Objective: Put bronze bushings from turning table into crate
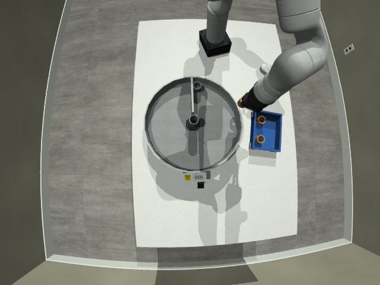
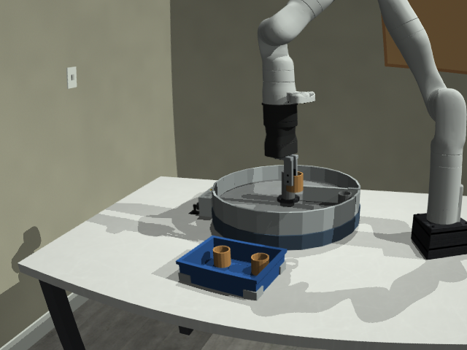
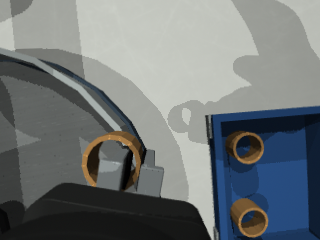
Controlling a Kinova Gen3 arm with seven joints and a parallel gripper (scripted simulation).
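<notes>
The blue crate is 16 cm below my hand, 13 cm to the left of it and 11 cm ahead of it. From my hand the other things lie so: round turning table (22 cm to the right, 13 cm below, 2 cm ahead).
</notes>
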